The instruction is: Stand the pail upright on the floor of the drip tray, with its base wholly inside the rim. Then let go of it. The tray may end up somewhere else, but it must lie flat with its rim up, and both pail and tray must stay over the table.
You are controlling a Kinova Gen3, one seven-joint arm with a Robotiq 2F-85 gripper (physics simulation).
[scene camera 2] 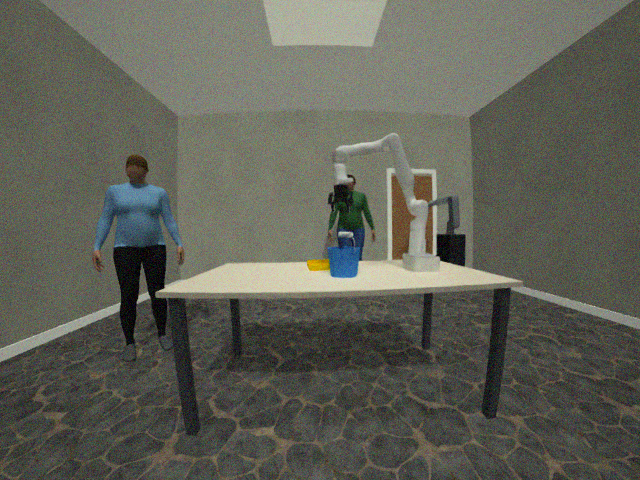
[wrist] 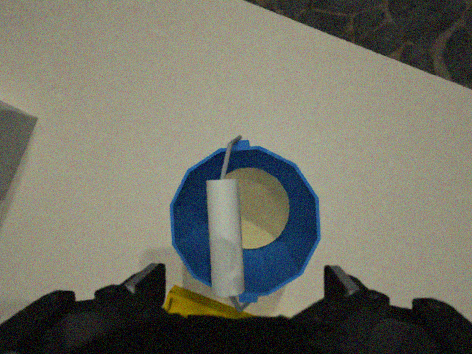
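Where they show: gripper, fingertip midpoint: (scene camera 2: 341, 212) (wrist: 243, 282); arm's base, link origin: (scene camera 2: 415, 254).
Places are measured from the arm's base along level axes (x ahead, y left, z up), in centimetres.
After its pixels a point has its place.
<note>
The blue pail (scene camera 2: 343, 262) @[x 49.8, y 12.6, z -1.2 cm] (wrist: 304, 215) @[x 55.2, y 7.2, z 0.5 cm] stands upright on the table (scene camera 2: 248, 281) @[x 98.2, y 9.7, z -9.5 cm] (wrist: 110, 75) @[x 17.9, y 19.8, z -9.5 cm], beside the tray and apart from its floor. Its white handle grip (scene camera 2: 345, 235) @[x 47.1, y 7.0, z 12.5 cm] (wrist: 225, 240) @[x 46.7, y 4.3, z 14.5 cm] is raised on a thin bail and leans to the left over the opening in the wrist view. The yellow drip tray (scene camera 2: 316, 265) @[x 60.4, y -12.8, z -6.3 cm] (wrist: 200, 305) @[x 44.8, y -12.3, z -6.3 cm] lies flat behind and left of the pail in the scene view; in the wrist view one edge shows, the rest hidden by the gripper. My gripper (scene camera 2: 340, 207) @[x 48.8, y 5.1, z 24.9 cm] (wrist: 243, 282) @[x 48.8, y 5.1, z 24.9 cm] is open and empty, above the pail and its handle.
The arm's pale base (scene camera 2: 421, 262) @[x 2.5, y 9.7, z -3.8 cm] stands on the right part of the table. In the wrist view a table edge runs across the top right. A person in blue (scene camera 2: 138, 214) stands left of the table, another in green (scene camera 2: 356, 209) behind it.
</note>
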